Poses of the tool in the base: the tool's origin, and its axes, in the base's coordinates. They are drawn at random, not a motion.
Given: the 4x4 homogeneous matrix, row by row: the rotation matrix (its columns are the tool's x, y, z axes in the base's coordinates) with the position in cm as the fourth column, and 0 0 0 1 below. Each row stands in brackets.
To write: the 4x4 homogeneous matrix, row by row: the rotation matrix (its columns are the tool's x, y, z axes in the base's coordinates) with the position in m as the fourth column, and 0 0 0 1 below. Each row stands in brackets. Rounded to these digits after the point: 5 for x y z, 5 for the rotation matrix.
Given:
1: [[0.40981, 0.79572, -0.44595, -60.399], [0.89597, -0.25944, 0.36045, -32.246], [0.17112, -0.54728, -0.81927, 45.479], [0, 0, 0, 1]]
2: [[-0.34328, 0.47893, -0.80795, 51.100], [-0.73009, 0.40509, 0.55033, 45.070], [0.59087, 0.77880, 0.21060, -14.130], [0, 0, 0, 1]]
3: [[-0.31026, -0.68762, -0.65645, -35.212], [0.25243, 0.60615, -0.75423, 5.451], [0.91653, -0.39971, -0.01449, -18.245], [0, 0, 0, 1]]
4: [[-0.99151, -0.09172, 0.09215, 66.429], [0.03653, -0.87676, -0.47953, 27.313], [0.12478, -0.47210, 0.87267, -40.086], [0, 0, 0, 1]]
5: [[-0.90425, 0.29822, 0.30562, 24.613], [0.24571, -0.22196, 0.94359, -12.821], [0.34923, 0.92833, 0.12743, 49.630], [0, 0, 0, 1]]
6: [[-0.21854, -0.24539, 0.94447, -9.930], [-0.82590, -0.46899, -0.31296, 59.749], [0.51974, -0.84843, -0.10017, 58.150], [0, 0, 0, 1]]
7: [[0.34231, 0.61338, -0.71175, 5.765], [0.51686, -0.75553, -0.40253, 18.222], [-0.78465, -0.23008, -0.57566, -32.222], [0, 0, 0, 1]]
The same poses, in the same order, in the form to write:
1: [[0.40981, 0.79572, -0.44595, -0.60399], [0.89597, -0.25944, 0.36045, -0.32246], [0.17112, -0.54728, -0.81927, 0.45479], [0, 0, 0, 1]]
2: [[-0.34328, 0.47893, -0.80795, 0.51100], [-0.73009, 0.40509, 0.55033, 0.45070], [0.59087, 0.77880, 0.21060, -0.14130], [0, 0, 0, 1]]
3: [[-0.31026, -0.68762, -0.65645, -0.35212], [0.25243, 0.60615, -0.75423, 0.05451], [0.91653, -0.39971, -0.01449, -0.18245], [0, 0, 0, 1]]
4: [[-0.99151, -0.09172, 0.09215, 0.66429], [0.03653, -0.87676, -0.47953, 0.27313], [0.12478, -0.47210, 0.87267, -0.40086], [0, 0, 0, 1]]
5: [[-0.90425, 0.29822, 0.30562, 0.24613], [0.24571, -0.22196, 0.94359, -0.12821], [0.34923, 0.92833, 0.12743, 0.49630], [0, 0, 0, 1]]
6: [[-0.21854, -0.24539, 0.94447, -0.09930], [-0.82590, -0.46899, -0.31296, 0.59749], [0.51974, -0.84843, -0.10017, 0.58150], [0, 0, 0, 1]]
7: [[0.34231, 0.61338, -0.71175, 0.05765], [0.51686, -0.75553, -0.40253, 0.18222], [-0.78465, -0.23008, -0.57566, -0.32222], [0, 0, 0, 1]]
